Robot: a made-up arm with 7 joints.
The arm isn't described. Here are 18 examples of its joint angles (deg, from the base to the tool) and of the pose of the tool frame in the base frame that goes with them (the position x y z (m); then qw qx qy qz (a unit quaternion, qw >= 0)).
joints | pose
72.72 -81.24 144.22 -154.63 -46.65 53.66 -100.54 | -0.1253 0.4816 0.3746 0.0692 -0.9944 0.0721 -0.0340
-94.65 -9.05 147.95 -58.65 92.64 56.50 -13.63 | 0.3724 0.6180 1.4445 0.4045 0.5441 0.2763 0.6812
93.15 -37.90 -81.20 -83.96 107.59 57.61 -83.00 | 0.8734 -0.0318 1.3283 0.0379 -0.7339 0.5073 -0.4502
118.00 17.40 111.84 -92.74 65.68 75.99 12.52 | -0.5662 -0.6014 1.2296 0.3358 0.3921 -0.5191 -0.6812
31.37 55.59 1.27 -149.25 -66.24 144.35 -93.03 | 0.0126 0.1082 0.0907 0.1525 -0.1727 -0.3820 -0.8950
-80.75 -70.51 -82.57 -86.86 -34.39 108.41 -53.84 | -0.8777 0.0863 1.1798 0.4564 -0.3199 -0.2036 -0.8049
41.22 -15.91 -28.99 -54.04 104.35 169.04 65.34 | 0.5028 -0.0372 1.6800 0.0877 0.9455 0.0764 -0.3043
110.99 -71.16 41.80 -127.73 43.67 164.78 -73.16 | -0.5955 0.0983 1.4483 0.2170 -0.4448 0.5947 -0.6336
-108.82 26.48 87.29 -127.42 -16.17 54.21 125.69 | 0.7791 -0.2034 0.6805 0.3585 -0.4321 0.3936 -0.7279
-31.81 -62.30 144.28 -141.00 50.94 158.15 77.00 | 0.2426 0.3320 0.2334 0.9563 -0.1275 -0.2503 -0.0807
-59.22 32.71 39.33 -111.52 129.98 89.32 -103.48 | 0.8447 -0.2671 0.4994 0.3895 0.5979 -0.6929 -0.1037
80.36 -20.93 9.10 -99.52 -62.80 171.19 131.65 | -0.0839 0.7464 1.3394 0.6542 0.7231 -0.2056 0.0834
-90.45 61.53 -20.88 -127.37 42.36 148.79 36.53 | -0.2713 -0.3028 0.1058 0.0494 -0.0758 -0.2441 0.9655
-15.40 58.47 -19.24 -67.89 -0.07 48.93 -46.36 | 0.8087 -0.4652 0.4850 0.7833 0.2675 0.5586 0.0537
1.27 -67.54 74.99 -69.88 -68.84 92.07 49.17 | -0.4003 0.7264 1.2419 0.3567 -0.1430 -0.9231 0.0151
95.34 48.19 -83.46 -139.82 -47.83 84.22 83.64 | 0.7364 -0.0833 0.5280 0.4488 -0.8080 -0.1632 -0.3452
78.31 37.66 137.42 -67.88 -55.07 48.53 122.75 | -0.4754 -0.0233 1.6220 0.8644 0.1235 -0.0097 0.4873
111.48 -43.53 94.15 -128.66 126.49 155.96 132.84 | -0.7449 -0.1612 0.7340 0.8666 -0.2555 0.4031 -0.1458
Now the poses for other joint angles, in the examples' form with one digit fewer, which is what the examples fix.
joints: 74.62 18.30 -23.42 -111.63 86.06 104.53 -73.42
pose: 0.590 0.694 0.620 0.622 0.579 0.027 0.526
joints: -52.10 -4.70 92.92 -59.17 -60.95 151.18 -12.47
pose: 0.447 0.488 1.531 0.447 -0.348 -0.720 0.402
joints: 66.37 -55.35 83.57 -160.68 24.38 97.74 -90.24
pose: -0.279 0.625 0.604 0.123 0.375 -0.185 -0.900
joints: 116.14 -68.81 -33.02 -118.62 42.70 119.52 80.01
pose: 0.285 0.476 1.572 0.667 0.481 0.569 0.021
